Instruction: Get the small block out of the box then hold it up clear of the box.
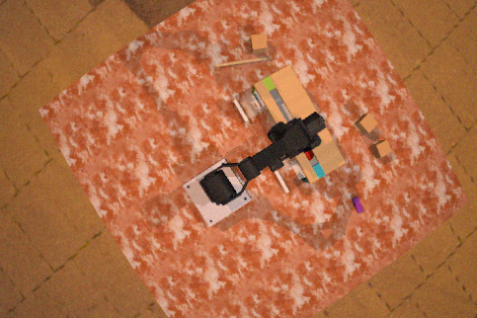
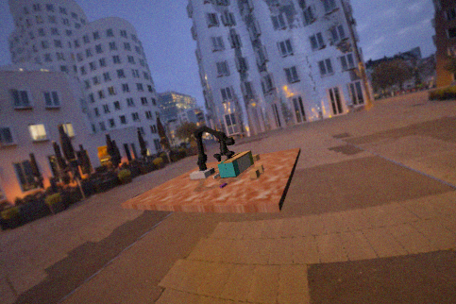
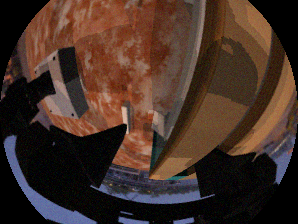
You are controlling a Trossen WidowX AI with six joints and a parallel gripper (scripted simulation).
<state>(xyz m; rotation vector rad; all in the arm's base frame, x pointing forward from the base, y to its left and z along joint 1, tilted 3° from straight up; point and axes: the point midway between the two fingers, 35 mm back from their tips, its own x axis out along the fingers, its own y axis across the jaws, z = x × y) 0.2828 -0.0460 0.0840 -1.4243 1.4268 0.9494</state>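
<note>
The small red block lies 6 cm ahead of my gripper tip and 2 cm to the right of it. Round my gripper tip: thin wooden stick 40 cm to the left, 9 cm below, 4 cm ahead; box 8 cm to the left, 4 cm ahead, 3 cm below.
</note>
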